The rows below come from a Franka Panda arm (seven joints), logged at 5 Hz.
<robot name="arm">
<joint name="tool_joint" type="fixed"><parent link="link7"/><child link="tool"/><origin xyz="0 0 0.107"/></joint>
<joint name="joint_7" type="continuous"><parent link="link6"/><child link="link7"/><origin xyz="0.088 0 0" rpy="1.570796 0 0"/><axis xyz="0 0 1"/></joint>
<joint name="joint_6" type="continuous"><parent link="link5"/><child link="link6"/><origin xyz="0 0 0" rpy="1.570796 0 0"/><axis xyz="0 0 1"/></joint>
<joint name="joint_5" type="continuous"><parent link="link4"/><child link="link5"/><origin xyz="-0.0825 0.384 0" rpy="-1.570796 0 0"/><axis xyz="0 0 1"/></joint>
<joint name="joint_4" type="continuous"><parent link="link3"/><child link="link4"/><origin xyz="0.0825 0 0" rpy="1.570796 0 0"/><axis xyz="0 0 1"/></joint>
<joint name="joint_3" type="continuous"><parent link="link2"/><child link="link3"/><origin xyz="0 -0.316 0" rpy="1.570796 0 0"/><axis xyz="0 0 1"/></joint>
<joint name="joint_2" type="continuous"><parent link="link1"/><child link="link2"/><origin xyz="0 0 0" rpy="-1.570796 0 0"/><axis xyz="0 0 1"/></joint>
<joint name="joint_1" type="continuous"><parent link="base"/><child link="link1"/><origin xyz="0 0 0.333"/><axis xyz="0 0 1"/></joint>
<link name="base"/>
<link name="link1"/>
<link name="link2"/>
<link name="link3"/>
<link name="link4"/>
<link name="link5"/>
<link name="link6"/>
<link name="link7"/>
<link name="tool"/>
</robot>
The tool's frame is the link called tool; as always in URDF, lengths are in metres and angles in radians. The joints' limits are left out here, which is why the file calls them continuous.
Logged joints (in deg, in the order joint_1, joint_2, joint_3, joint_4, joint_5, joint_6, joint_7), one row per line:
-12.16, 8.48, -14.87, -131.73, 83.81, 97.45, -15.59
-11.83, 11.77, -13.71, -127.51, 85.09, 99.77, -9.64
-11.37, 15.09, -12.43, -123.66, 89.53, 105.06, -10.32
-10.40, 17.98, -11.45, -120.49, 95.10, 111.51, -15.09
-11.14, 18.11, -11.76, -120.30, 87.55, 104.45, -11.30
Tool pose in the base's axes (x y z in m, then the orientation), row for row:
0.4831, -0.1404, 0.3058, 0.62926, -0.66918, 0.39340, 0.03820
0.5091, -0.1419, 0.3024, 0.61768, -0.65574, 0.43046, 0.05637
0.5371, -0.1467, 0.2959, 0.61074, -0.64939, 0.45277, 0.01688
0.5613, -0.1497, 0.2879, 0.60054, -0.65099, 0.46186, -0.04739
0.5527, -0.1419, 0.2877, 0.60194, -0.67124, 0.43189, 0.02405
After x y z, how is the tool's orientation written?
As a quaternion, w x y z.
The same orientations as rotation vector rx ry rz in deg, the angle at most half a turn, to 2 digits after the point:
-87.83, 51.63, 5.01
-86.47, 56.76, 7.43
-85.88, 59.88, 2.23
-86.45, 61.33, -6.29
-89.09, 57.32, 3.19

